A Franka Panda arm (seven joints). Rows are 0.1 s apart.
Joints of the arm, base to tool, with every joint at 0 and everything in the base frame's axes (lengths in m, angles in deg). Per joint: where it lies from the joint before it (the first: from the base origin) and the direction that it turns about. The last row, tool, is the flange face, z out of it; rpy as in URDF.
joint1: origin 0 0 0.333 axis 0 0 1
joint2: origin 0 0 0 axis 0 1 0
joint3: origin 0 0 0.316 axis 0 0 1
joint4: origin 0.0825 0 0 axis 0 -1 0
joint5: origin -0.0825 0 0.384 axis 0 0 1
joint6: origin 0 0 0 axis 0 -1 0
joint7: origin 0.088 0 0 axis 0 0 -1
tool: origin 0 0 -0.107 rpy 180 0 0
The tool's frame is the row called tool.
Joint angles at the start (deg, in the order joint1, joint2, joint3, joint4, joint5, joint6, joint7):
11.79 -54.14 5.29 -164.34 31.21 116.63 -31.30
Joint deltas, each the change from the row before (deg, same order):
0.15 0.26 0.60 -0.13 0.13 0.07 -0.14
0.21 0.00 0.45 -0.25 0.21 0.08 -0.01
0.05 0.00 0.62 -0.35 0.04 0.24 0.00
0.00 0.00 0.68 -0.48 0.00 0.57 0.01
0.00 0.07 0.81 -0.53 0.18 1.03 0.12
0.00 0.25 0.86 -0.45 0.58 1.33 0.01
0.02 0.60 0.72 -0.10 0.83 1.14 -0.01
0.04 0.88 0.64 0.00 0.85 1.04 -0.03
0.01 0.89 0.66 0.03 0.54 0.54 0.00
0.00 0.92 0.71 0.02 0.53 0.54 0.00
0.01 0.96 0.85 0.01 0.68 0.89 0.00
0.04 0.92 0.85 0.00 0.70 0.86 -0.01
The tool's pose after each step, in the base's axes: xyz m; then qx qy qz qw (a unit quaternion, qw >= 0). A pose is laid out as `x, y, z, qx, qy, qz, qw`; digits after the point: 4 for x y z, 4 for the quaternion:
0.2636, 0.1119, 0.4352, -0.9332, -0.2884, -0.0829, 0.1976
0.2621, 0.1145, 0.4330, -0.9328, -0.2912, -0.0806, 0.1963
0.2607, 0.1166, 0.4299, -0.9331, -0.2938, -0.0786, 0.1922
0.2596, 0.1182, 0.4261, -0.9337, -0.2954, -0.0783, 0.1867
0.2591, 0.1202, 0.4222, -0.9347, -0.2952, -0.0805, 0.1808
0.2594, 0.1225, 0.4187, -0.9354, -0.2939, -0.0849, 0.1772
0.2608, 0.1255, 0.4163, -0.9358, -0.2918, -0.0882, 0.1769
0.2627, 0.1285, 0.4132, -0.9363, -0.2894, -0.0891, 0.1777
0.2638, 0.1315, 0.4094, -0.9369, -0.2888, -0.0857, 0.1772
0.2648, 0.1347, 0.4052, -0.9375, -0.2886, -0.0819, 0.1763
0.2660, 0.1383, 0.4012, -0.9381, -0.2878, -0.0805, 0.1749
0.2670, 0.1420, 0.3971, -0.9386, -0.2874, -0.0791, 0.1737

